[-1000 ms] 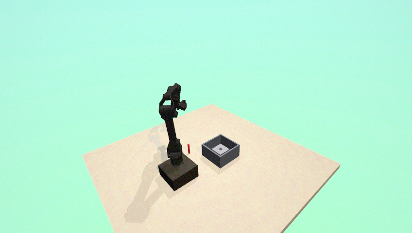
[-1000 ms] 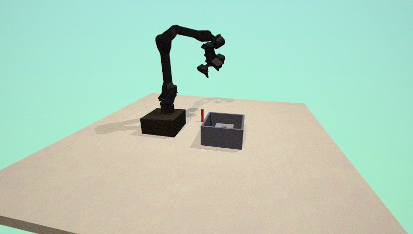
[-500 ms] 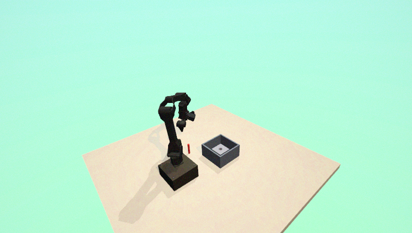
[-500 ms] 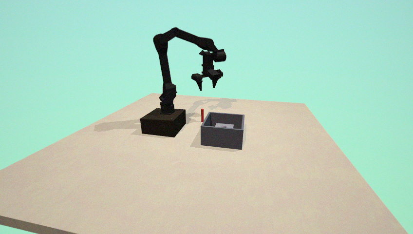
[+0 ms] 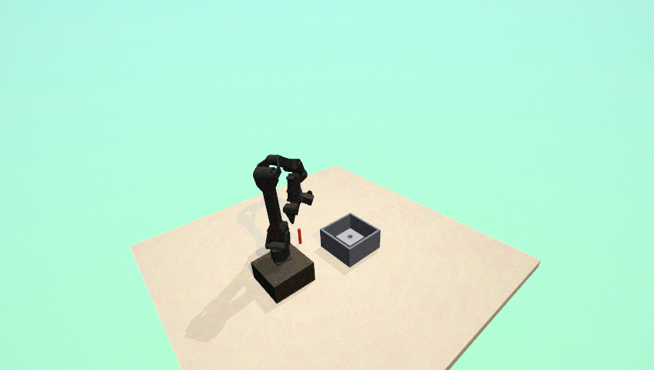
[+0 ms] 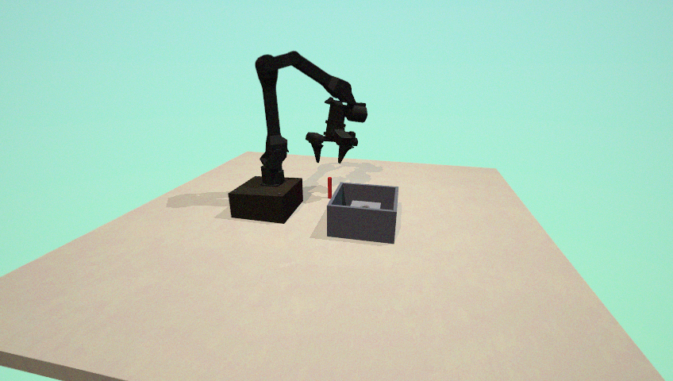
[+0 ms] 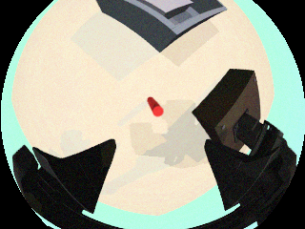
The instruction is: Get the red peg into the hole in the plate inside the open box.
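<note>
My gripper tip is now 90 mm above the red peg, 20 mm to the left of it and 10 mm short of it. Round my gripper tip: grey box (180 mm to the right, 180 mm ahead, 100 mm below); then light plate (180 mm to the right, 180 mm ahead, 80 mm below).
</note>
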